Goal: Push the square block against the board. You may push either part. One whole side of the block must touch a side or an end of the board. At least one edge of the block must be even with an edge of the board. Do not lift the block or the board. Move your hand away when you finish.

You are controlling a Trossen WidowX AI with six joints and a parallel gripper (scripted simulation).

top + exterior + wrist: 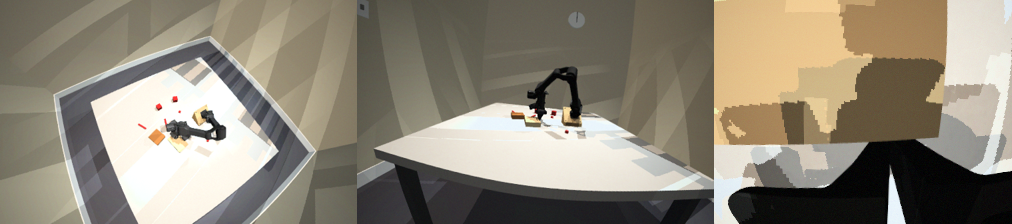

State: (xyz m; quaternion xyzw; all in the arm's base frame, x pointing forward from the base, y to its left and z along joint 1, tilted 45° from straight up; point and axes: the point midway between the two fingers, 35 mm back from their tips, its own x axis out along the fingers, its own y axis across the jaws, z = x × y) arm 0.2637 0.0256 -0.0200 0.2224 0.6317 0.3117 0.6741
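Right now the tan board is 5 cm ahead of my gripper tip, 6 cm to the left of it and 1 cm above it. The rest, counted from my gripper tip: orange square block 17 cm ahead, 7 cm to the right, 1 cm above.
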